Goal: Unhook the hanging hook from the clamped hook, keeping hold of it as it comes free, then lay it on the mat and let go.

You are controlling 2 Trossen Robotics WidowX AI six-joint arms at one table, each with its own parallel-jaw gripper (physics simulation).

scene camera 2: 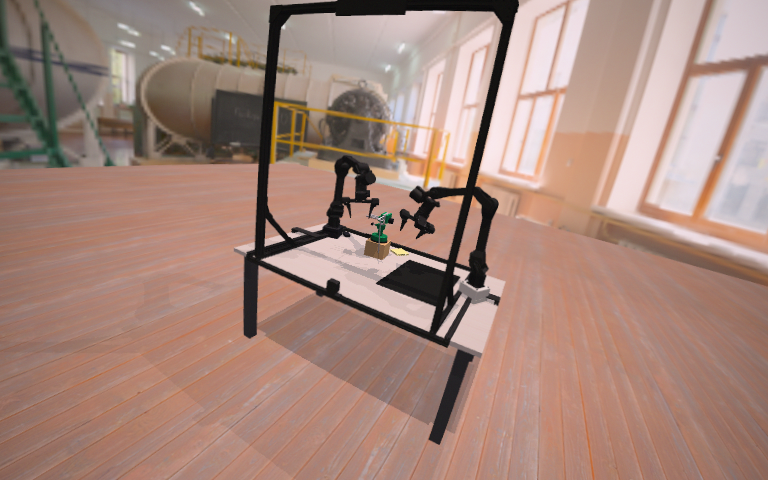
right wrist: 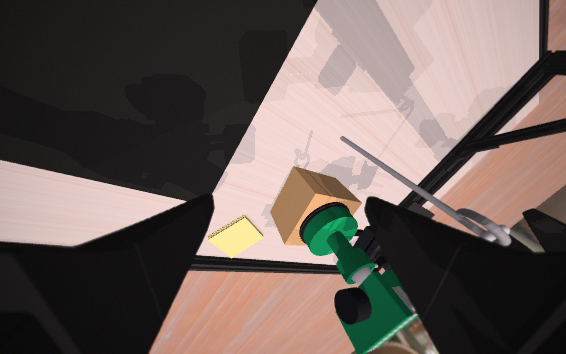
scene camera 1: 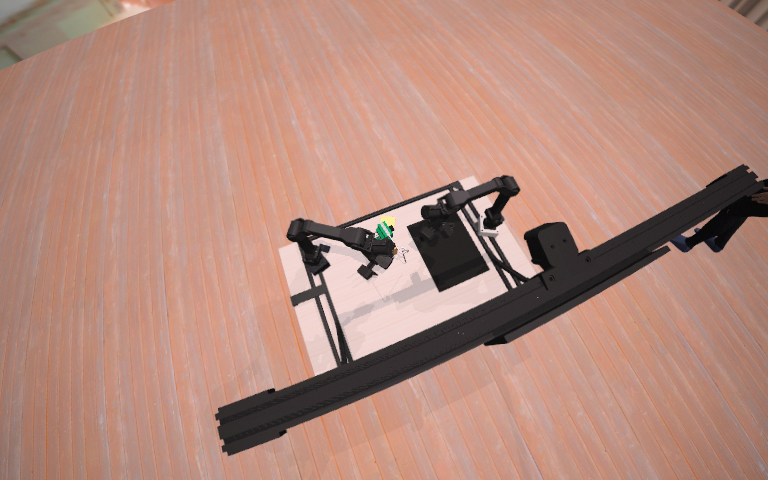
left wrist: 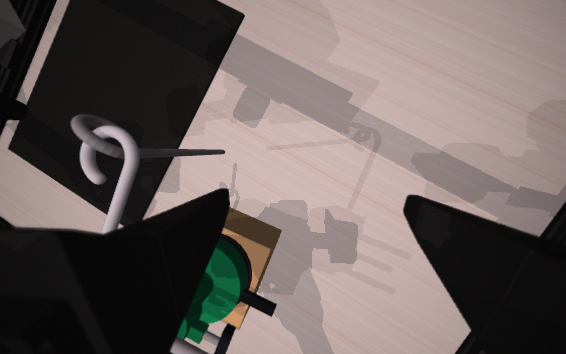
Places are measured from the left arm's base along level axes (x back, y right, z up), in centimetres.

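Pixels of known places: left gripper, fingertip midpoint: (scene camera 2: 359,218) (right wrist: 514,220) (left wrist: 315,199); right gripper, fingertip midpoint: (scene camera 2: 408,234) (right wrist: 290,202) (left wrist: 7,123); left arm's base, link origin: (scene camera 2: 333,226) (scene camera 1: 315,260); right arm's base, link origin: (scene camera 2: 475,284) (scene camera 1: 489,224).
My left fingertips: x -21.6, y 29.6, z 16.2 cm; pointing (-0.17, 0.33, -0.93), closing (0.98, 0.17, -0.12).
Note:
Ahead of a thing's pixels: the offset from my left fingertips to its top centre. "spot": to the spot under its first point. Level surfaces: height alone.
The light clamped hook @(spot: dx -9.4, dy -2.0, dz +1.5 cm) (left wrist: 121,200) rises from the green vise @(dx -8.5, dy -13.3, dz +2.1 cm) (scene camera 1: 385,229) (scene camera 2: 380,229) (left wrist: 222,280) (right wrist: 377,310). The darker grey hanging hook @(dx -12.5, dy +1.5, dz +2.3 cm) (left wrist: 180,152) (right wrist: 390,169) is linked through its curl, and its straight shank points down. My left gripper (scene camera 2: 360,213) (left wrist: 315,199) is open and empty above and beside the hooks; in the left wrist view one finger hides part of the vise and the clamped hook's shank. My right gripper (scene camera 2: 411,232) (right wrist: 290,202) is open and empty, on the mat's side of the vise. The black mat @(dz -21.6 cm) (scene camera 1: 458,271) (scene camera 2: 416,280) (left wrist: 150,50) (right wrist: 150,40) lies flat.
The vise stands on a wooden block @(dx -9.8, dy -13.1, dz -13.6 cm) (scene camera 2: 376,249) (right wrist: 290,215). A yellow notepad @(dx -21.8, dy -23.6, dz -21.0 cm) (scene camera 1: 387,219) (scene camera 2: 399,251) (right wrist: 235,237) lies near the block at the table's edge. Thin vise rods stick out beside the block. A black frame (scene camera 2: 263,124) stands around the table.

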